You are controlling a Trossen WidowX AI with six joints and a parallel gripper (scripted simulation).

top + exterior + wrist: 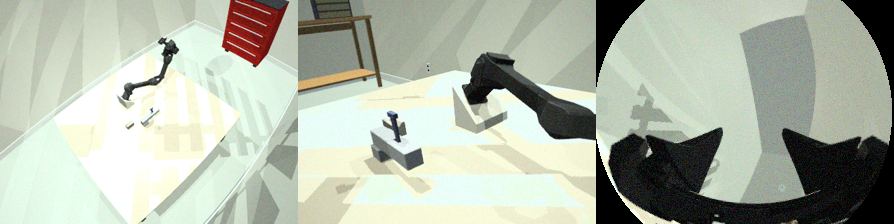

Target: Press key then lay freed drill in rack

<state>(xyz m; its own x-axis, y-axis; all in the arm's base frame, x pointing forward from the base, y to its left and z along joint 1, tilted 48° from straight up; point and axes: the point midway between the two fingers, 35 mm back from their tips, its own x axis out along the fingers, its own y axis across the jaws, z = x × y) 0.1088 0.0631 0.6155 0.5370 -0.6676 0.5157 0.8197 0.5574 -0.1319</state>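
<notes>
The blue key lies 400 mm below my gripper tip, 390 mm to the right of it and 200 mm ahead of it. From my gripper tip the other things lie so: grey block 460 mm below, 420 mm to the right, 210 mm ahead; then grey rack 600 mm to the right, 480 mm below, 140 mm ahead; then drill 450 mm below, 440 mm to the right, 210 mm ahead.
</notes>
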